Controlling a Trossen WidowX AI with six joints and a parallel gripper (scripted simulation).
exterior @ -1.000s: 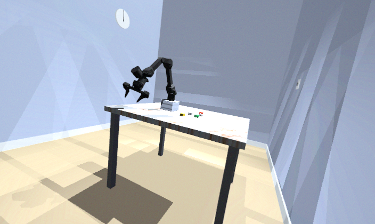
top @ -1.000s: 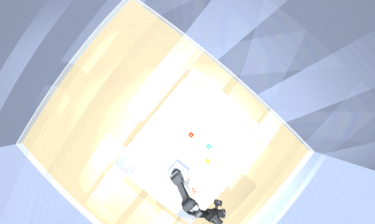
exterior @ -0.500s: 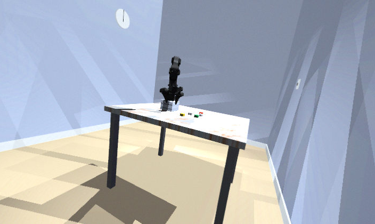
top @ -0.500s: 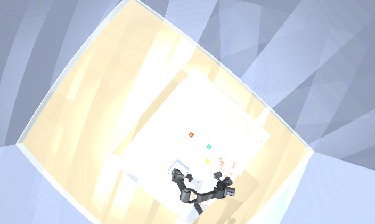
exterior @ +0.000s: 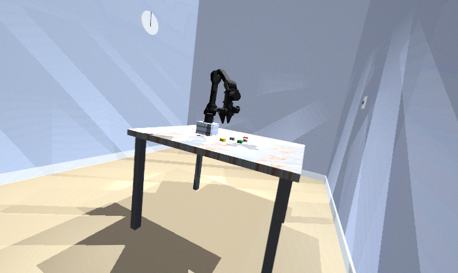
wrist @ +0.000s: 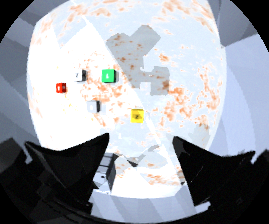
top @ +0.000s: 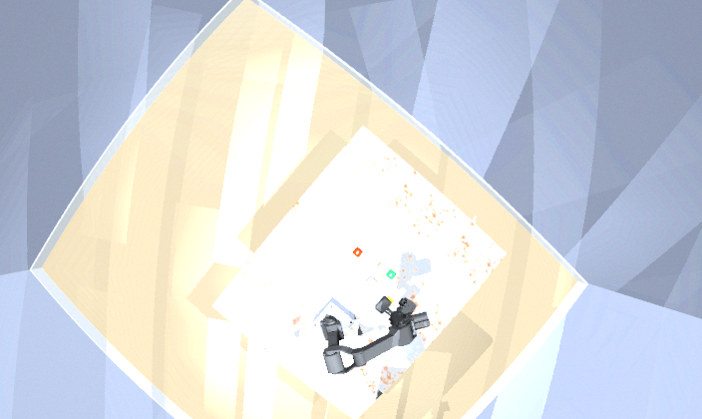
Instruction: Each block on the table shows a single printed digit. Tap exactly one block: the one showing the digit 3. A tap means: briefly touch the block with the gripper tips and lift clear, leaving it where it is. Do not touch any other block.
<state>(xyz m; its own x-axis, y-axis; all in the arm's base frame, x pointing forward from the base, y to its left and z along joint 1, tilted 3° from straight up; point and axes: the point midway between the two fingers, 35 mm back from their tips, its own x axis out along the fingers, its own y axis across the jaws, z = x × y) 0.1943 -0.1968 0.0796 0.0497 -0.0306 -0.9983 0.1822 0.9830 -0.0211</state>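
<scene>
Now: the red block 12 cm ahead of my gripper tip, 24 cm to the left of it and 12 cm below it. From my gripper tip the other things lie so: grey block (4 cm ahead, 13 cm to the left, 12 cm below); then yellow block (1 cm behind, 1 cm to the left, 12 cm below); then green block (11 cm ahead, 6 cm to the left, 12 cm below).
</scene>
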